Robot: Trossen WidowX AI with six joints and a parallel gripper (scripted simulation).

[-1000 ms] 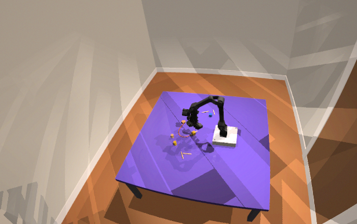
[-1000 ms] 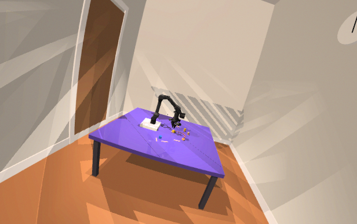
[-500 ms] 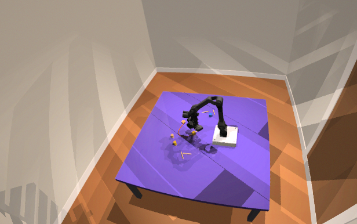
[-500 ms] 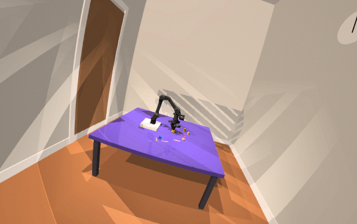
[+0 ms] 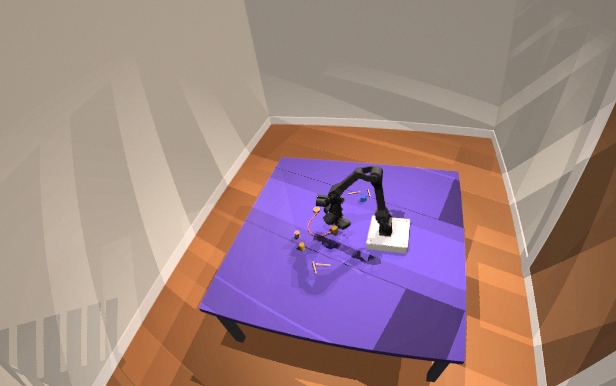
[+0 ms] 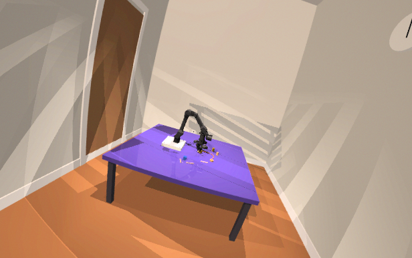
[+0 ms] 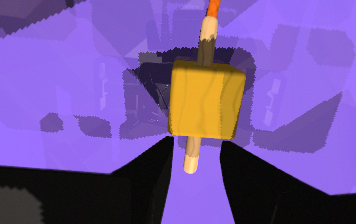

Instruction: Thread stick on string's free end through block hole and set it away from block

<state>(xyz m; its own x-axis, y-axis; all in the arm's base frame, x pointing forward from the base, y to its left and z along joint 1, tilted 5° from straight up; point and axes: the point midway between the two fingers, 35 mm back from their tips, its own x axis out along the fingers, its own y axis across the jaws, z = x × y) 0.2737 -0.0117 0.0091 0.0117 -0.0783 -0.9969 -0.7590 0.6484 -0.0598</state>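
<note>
The yellow wooden block is 20 mm to the left of my gripper tip and 20 mm ahead of it. Also, from my gripper tip: round button (160 mm ahead, 120 mm to the right, 10 mm below); tan cylinder (210 mm ahead, 100 mm to the left); thin wooden stick (30 mm to the left, 20 mm ahead).
</note>
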